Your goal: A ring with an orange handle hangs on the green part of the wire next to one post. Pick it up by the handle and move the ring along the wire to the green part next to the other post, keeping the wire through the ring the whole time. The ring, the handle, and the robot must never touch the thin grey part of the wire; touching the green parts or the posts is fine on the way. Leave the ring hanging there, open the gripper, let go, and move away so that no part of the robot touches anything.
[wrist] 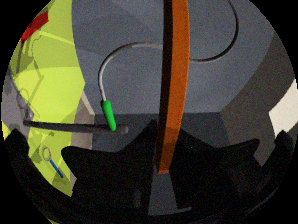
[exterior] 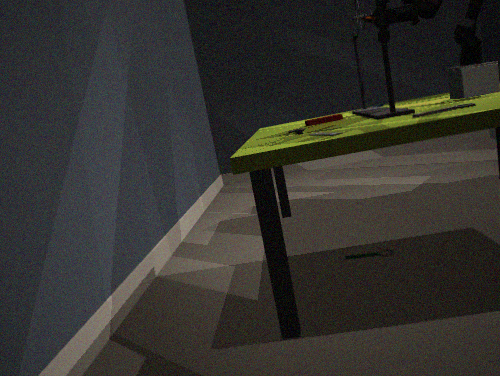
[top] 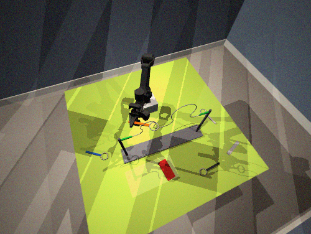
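Now: the orange-handled ring 90 mm to the left of my gripper tip and 10 mm below it. Round my gripper tip: blue-handled ring: 370 mm below, 280 mm to the right; then red block: 370 mm below, 210 mm ahead, 190 mm to the left; then dark-handled ring: 490 mm to the left, 370 mm below, 260 mm ahead.
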